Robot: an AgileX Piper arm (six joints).
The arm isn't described. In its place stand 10 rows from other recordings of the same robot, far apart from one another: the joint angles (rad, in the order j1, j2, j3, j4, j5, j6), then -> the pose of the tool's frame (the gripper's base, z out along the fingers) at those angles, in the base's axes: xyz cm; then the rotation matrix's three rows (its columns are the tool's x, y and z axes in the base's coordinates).
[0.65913 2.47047 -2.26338 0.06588 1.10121 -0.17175] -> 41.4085 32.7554 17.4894; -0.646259 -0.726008 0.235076; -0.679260 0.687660 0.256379; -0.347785 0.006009 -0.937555
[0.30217 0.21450 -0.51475 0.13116 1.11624 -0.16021] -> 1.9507 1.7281 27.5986; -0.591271 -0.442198 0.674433; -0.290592 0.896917 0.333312; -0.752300 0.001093 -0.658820
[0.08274 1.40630 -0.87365 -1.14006 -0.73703 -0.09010] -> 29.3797 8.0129 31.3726; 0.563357 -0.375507 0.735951; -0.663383 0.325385 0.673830; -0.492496 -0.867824 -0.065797
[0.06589 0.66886 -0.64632 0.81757 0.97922 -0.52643] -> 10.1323 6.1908 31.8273; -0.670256 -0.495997 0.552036; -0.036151 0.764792 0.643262; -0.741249 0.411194 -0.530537
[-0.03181 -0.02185 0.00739 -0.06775 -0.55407 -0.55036] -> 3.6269 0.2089 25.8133; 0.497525 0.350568 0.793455; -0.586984 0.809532 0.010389; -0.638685 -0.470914 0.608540
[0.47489 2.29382 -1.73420 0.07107 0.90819 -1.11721] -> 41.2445 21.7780 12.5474; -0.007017 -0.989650 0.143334; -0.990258 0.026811 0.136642; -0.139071 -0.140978 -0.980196
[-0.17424 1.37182 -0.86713 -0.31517 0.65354 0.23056] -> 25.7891 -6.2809 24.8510; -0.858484 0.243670 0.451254; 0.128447 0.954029 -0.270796; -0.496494 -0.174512 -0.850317
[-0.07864 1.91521 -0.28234 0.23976 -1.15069 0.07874] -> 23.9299 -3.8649 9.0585; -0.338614 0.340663 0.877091; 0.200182 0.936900 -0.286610; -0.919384 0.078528 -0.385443
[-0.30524 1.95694 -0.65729 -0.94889 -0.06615 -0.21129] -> 27.4051 -8.1224 5.9150; -0.608824 -0.693993 0.384328; -0.767657 0.637580 -0.064767; -0.200091 -0.334464 -0.920922
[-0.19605 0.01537 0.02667 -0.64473 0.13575 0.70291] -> 5.5684 -1.8605 19.3472; -0.045065 0.277128 0.959776; 0.072534 0.959124 -0.273534; -0.996347 0.057289 -0.063324
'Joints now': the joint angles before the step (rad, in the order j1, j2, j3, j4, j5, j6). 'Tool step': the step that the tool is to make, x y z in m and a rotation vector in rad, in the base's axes. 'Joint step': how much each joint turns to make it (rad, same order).
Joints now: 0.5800 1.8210 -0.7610 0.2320 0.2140 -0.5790
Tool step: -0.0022 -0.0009 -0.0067 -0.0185 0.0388 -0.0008
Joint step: 0.0000 0.0198 0.0002 -0.0001 0.0230 0.0040
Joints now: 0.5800 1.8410 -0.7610 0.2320 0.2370 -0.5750
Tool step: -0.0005 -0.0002 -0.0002 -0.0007 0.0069 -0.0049
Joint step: -0.0001 0.0000 0.0001 0.0003 0.0058 0.0057
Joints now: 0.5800 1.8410 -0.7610 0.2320 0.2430 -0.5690
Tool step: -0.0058 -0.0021 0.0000 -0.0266 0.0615 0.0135
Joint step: 0.0002 -0.0060 -0.0009 -0.0053 0.0749 0.0005
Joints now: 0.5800 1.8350 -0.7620 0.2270 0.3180 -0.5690
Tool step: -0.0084 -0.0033 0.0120 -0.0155 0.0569 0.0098
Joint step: 0.0001 -0.0500 0.0012 -0.0060 0.1069 0.0091
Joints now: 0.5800 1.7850 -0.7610 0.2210 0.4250 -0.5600
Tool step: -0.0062 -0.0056 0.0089 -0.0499 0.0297 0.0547
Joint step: 0.0002 -0.0381 0.0000 -0.0670 0.0910 0.0091
